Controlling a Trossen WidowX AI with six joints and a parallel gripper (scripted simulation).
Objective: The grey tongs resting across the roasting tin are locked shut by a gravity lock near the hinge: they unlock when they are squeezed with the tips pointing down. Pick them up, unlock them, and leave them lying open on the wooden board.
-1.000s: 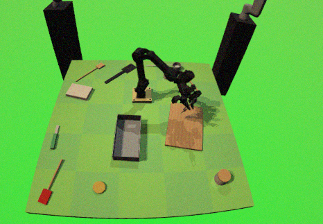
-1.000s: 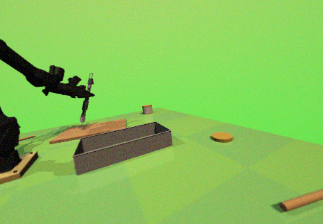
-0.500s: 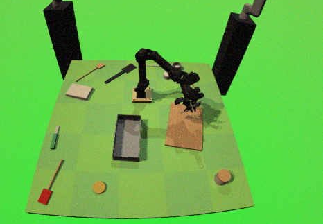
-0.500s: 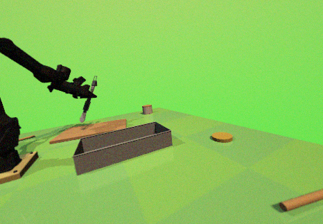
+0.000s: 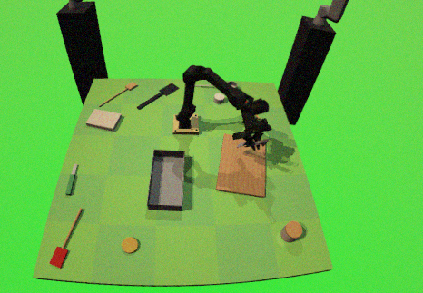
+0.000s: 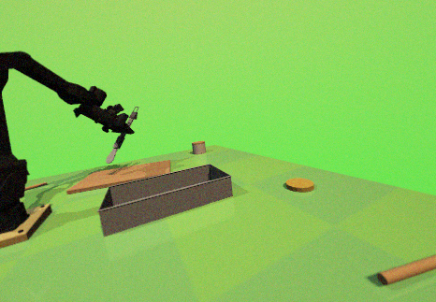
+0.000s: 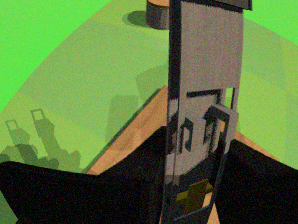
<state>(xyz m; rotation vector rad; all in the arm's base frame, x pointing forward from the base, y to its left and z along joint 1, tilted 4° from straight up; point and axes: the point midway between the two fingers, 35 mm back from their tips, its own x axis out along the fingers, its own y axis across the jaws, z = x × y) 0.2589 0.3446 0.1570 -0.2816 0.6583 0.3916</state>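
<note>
The yellow lock piece lies 30 mm behind my gripper tip, 20 mm above it and 10 mm to the right of it. From my gripper tip the other things lie so: black spatula (540 mm behind, 520 mm to the right, 180 mm below); grey roasting tin (410 mm to the right, 150 mm below, 90 mm ahead); wooden board (170 mm below, 40 mm behind, 30 mm to the right).
</note>
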